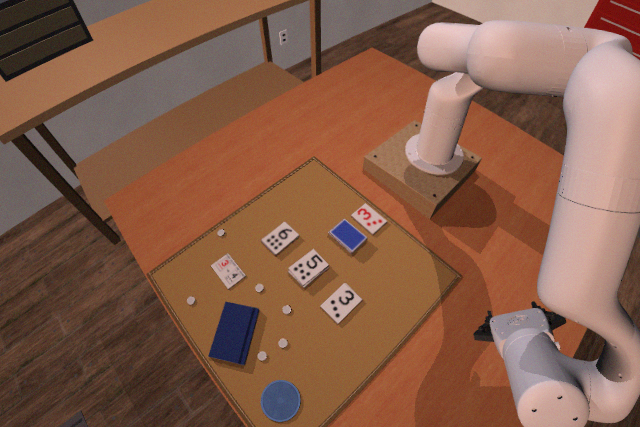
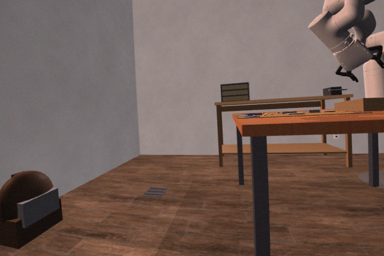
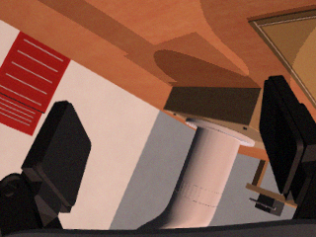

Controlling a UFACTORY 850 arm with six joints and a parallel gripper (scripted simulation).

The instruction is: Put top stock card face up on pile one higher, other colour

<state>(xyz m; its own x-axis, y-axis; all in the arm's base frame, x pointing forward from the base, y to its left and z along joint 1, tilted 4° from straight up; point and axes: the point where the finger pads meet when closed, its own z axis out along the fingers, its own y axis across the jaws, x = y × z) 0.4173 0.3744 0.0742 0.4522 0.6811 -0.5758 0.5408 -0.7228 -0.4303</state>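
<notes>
My hand is 43 cm to the left of the red 5 card, 16 cm above it and 2 cm past it. From my hand the other things lie so: red 3 card 42 cm to the right, 17 cm below, 11 cm behind; then black 5 card 46 cm to the right, 16 cm below, 12 cm ahead; then black 3 card 33 cm to the right, 17 cm below, 14 cm ahead.
</notes>
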